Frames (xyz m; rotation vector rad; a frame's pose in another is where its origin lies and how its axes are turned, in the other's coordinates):
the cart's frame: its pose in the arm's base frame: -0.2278 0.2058 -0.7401 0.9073 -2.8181 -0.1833
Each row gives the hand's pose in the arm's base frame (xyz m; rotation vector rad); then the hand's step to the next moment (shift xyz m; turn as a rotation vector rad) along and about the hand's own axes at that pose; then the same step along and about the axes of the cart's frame.
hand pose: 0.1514 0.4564 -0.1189 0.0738 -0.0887 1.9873
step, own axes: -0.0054 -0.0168 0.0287 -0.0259 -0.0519 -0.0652
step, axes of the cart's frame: -0.0101 -0.0060 -0.0316 -0.0563 -0.0405 0.0529
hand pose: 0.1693 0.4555 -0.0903 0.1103 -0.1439 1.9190
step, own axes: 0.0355 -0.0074 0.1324 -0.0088 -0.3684 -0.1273
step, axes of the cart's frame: 0.0121 0.0378 -0.1314 -0.3728 -0.1048 0.0453
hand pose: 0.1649 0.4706 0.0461 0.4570 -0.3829 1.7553
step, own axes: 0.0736 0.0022 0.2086 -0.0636 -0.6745 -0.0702
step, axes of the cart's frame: 0.0482 0.0025 -0.2159 -0.6180 -0.2829 -0.0449
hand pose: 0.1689 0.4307 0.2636 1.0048 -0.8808 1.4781
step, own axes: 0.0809 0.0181 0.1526 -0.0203 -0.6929 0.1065
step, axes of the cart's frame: 0.0862 -0.0678 -0.1347 -0.5497 -0.4033 -0.1643
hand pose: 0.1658 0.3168 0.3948 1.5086 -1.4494 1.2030
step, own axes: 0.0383 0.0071 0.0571 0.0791 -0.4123 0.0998
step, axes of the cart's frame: 0.0425 -0.0503 -0.0211 -0.2796 -0.2784 -0.1747
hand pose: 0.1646 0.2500 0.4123 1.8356 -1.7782 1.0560
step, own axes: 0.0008 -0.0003 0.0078 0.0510 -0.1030 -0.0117
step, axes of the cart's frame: 0.0013 -0.0069 0.0035 -0.0574 -0.0510 -0.0863
